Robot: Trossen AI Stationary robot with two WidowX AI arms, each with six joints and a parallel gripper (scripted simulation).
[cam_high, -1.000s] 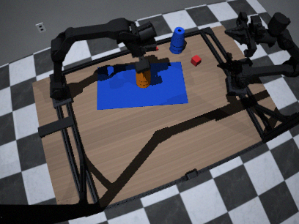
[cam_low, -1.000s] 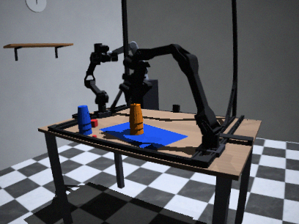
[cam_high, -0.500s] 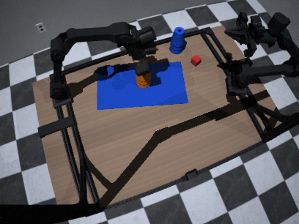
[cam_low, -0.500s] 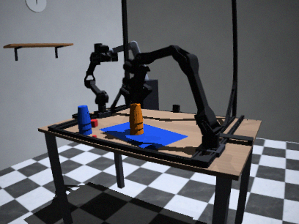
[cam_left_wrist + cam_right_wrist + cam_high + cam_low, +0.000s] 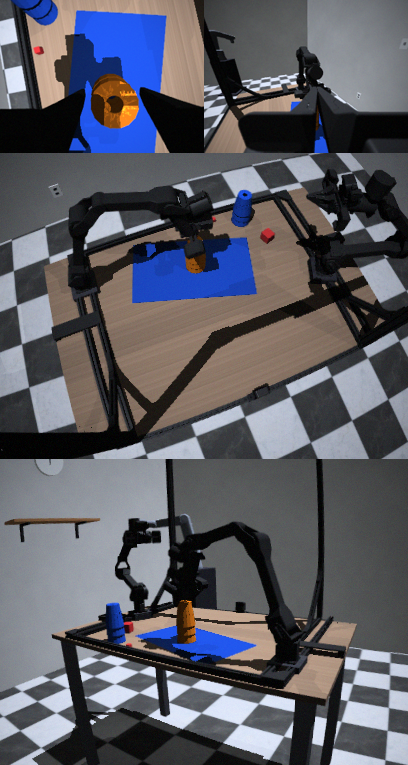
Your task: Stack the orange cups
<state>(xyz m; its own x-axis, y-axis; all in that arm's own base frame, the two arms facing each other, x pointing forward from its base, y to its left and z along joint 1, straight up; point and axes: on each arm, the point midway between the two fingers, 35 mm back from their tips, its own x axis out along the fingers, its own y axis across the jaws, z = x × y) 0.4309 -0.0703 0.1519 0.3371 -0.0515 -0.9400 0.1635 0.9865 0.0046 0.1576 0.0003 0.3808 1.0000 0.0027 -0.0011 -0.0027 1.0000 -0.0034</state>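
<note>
The mat lies 10 mm behind my left hand, 10 mm to the left of it and 170 mm below it. The rest, counted from my left hand: small red cube (210 mm ahead, 80 mm to the right, 160 mm below).
</note>
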